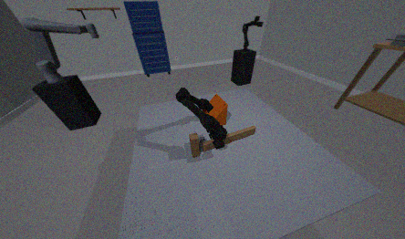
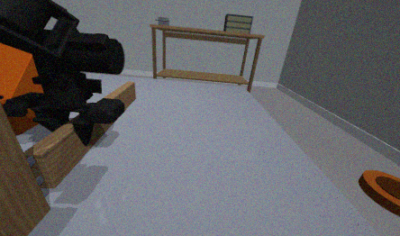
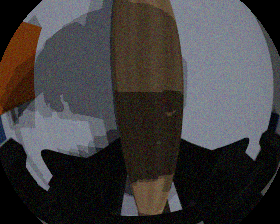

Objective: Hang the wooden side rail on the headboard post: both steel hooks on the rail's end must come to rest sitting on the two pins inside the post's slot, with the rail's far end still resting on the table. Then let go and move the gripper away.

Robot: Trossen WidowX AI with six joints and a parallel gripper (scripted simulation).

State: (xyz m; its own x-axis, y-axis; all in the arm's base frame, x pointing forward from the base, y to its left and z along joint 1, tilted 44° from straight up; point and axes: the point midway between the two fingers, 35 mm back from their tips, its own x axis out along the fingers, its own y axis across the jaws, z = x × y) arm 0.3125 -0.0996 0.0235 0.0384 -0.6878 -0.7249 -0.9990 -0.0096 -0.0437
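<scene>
Now: the headboard post 150 mm to the right of my gripper tip, 60 mm above it and 10 mm ahead of it.
</scene>
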